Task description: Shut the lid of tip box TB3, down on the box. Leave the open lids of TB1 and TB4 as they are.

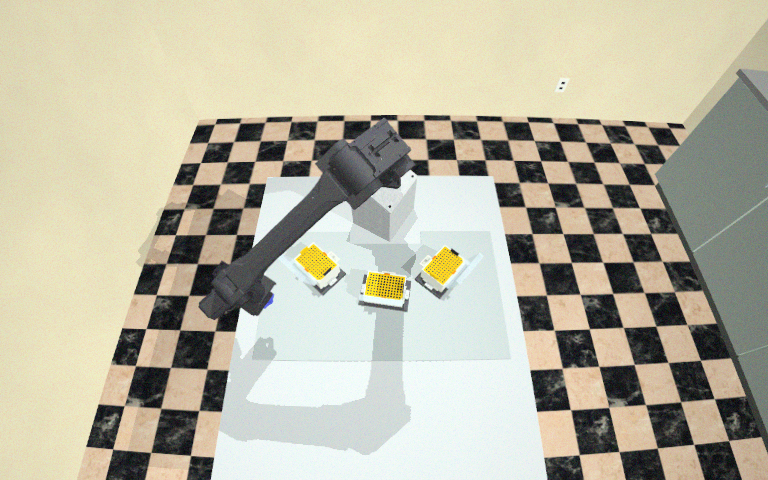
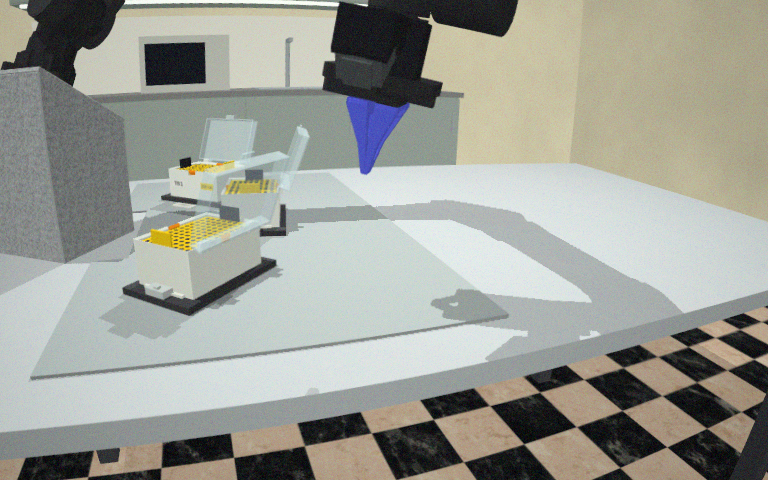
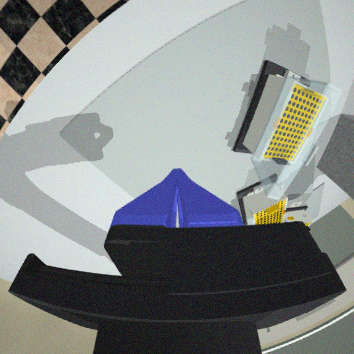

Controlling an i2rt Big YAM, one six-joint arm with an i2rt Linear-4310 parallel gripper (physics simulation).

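Pixels of known places: gripper, between the fingertips: (image 1: 270, 301) (image 2: 365, 173) (image 3: 176, 174); arm's base, origin of its link: (image 2: 38, 93).
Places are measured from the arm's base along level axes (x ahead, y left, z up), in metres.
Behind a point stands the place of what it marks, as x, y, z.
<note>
Three white tip boxes with yellow racks have clear open lids; their labels are too small to read surely. The left box (image 1: 317, 264) (image 2: 164, 266) @[0.179, -0.263, -0.181] (image 3: 295, 122) @[0.264, -0.289, -0.095] has its lid (image 1: 300, 273) @[0.300, -0.244, -0.073] (image 2: 263, 159) @[0.291, -0.262, -0.075] (image 3: 280, 107) @[0.250, -0.282, -0.136] raised on its outer side. The middle box (image 1: 385, 287) @[0.314, 0.001, -0.161] (image 2: 249, 186) (image 3: 270, 214) @[0.303, -0.013, -0.161] has a steep, tilted lid (image 2: 297, 157) @[0.368, -0.072, -0.106]. The right box (image 1: 444, 267) (image 2: 186, 182) @[0.205, 0.170, -0.181] has a raised lid (image 1: 468, 269) @[0.306, 0.243, -0.074] (image 2: 228, 138) @[0.294, 0.247, -0.112]. My gripper (image 1: 270, 300) @[0.380, -0.325, -0.083] (image 2: 365, 171) @[0.380, -0.325, -0.083] (image 3: 176, 174) @[0.380, -0.325, -0.083] is shut, blue fingertips together and empty, in the air, apart from the boxes, beyond the left box's outer side.
The boxes stand in dark trays on a pale mat (image 1: 453, 339) @[0.470, 0.202, -0.218] (image 2: 339, 305) @[0.353, -0.330, -0.218] on the white table (image 1: 453, 418) @[0.694, 0.175, -0.221] (image 2: 509, 181) @[0.934, 0.182, -0.221]. The grey pedestal (image 1: 390, 217) @[0.118, 0.024, -0.069] (image 2: 84, 169) @[0.066, -0.053, -0.106] (image 3: 340, 155) @[0.081, -0.032, -0.175] stands behind them. My arm's shadow crosses the mat and the table.
</note>
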